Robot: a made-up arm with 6 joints.
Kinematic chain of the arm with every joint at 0, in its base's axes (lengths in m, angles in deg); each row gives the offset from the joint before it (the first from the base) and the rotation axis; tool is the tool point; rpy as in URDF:
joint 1: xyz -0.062 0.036 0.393 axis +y
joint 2: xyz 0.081 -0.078 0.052 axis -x
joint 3: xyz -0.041 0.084 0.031 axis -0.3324 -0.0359 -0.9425
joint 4: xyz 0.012 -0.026 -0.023 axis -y
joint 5: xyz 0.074 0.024 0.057 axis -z
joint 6: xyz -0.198 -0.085 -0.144 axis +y
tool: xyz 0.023 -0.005 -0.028 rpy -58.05 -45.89 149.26
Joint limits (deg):
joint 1: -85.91..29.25
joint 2: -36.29..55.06
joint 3: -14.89..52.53
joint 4: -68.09..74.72
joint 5: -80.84..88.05
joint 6: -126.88..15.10
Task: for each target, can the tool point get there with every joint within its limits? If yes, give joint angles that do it. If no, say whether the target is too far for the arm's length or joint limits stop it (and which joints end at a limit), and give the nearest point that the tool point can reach.
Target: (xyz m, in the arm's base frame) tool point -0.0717 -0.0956 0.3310
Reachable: yes | joints -65.06 -26.62 38.39 -4.84 -38.33 -55.75
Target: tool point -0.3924 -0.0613 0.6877
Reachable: no: joint limits stop it (at a limit: joint 1, joint 4, joint 5, joint 6) | nearest point -0.2677 -0.0528 0.5924 | short by 0.157 m
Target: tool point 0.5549 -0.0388 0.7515
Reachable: no: too far | nearest point 0.1958 -0.0409 0.5428 | short by 0.415 m
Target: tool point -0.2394 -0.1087 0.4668
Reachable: yes | joints -71.57 47.75 39.49 24.74 -67.56 -100.37
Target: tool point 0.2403 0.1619 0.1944
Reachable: no: joint limits stop it (at a limit: joint 1, joint 4, joint 5, joint 6) | nearest point 0.1378 0.1171 0.2714 | short by 0.136 m
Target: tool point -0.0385 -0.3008 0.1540
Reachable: no: joint limits stop it (at a limit: joint 1, joint 3, joint 5, joint 6) | nearest point -0.0102 -0.1896 0.2608 | short by 0.157 m
